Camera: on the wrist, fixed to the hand. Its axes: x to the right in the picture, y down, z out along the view.
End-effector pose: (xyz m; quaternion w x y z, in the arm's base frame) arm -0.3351 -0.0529 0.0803 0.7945 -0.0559 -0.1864 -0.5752
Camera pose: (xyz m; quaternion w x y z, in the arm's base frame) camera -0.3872 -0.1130 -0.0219 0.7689 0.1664 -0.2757 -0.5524
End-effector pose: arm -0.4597 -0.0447 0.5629 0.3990 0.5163 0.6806 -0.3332
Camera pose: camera -0.5591 0.0236 0.6100 0.2192 0.5809 0.6262 -0.4715
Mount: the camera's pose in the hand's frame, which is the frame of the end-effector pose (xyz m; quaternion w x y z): 0.0028 -0.0815 -0.1006 0.9707 0.2308 0.0508 -0.0430
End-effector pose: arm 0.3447 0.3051 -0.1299 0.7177 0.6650 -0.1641 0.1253
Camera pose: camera 0.3866 0.3983 -0.2094 0.5569 0.8119 -0.0653 0.1624
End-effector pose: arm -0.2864 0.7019 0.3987 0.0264 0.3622 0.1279 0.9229
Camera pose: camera -0.3600 0.7592 0.3088 0.0248 -0.3053 -0.3541 -0.8836
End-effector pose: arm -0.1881 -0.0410 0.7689 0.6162 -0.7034 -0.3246 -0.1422
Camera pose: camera -0.2174 -0.1343 0.8538 0.7709 -0.5194 -0.3468 -0.1253
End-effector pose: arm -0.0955 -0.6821 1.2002 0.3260 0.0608 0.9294 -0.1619
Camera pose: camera -0.1745 -0.7244 1.2937 0.2482 0.1025 0.8840 -0.3826
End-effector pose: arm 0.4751 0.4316 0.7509 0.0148 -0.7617 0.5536 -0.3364
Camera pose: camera 0.4903 0.4959 0.8623 0.1476 -0.7427 0.4277 -0.4936
